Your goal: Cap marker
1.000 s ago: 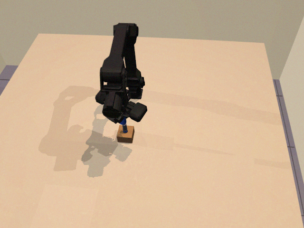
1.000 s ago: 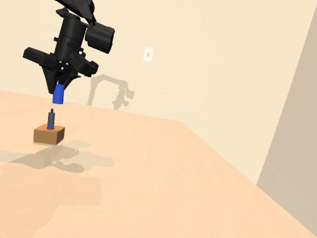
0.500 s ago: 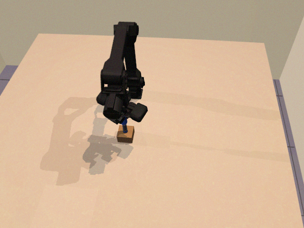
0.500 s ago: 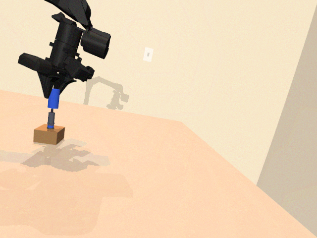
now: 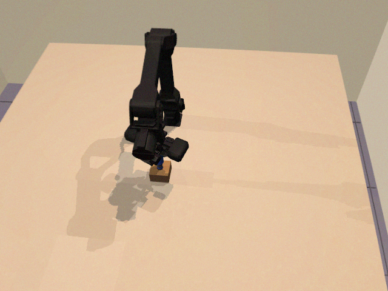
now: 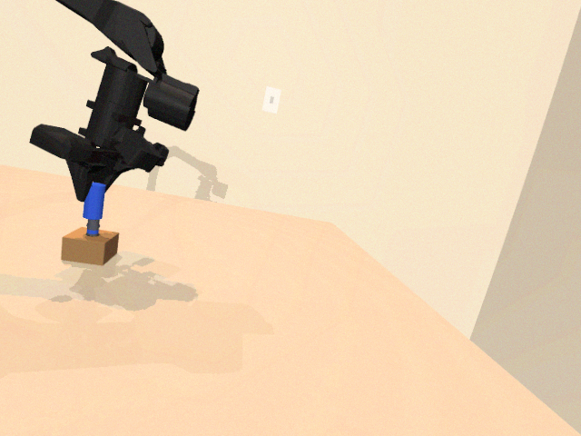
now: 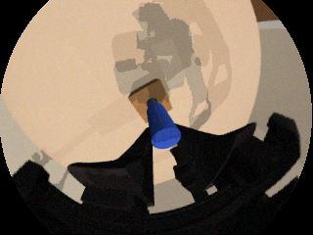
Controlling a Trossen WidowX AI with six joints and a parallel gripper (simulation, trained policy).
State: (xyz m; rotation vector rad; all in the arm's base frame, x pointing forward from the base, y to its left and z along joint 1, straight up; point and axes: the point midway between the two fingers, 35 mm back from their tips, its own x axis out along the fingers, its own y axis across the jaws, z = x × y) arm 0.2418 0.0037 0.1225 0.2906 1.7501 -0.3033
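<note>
Right now the brown holder block is 70 mm below my gripper tip and 10 mm ahead of it. The rest, counted from my gripper tip: blue cap: 10 mm ahead.
</note>
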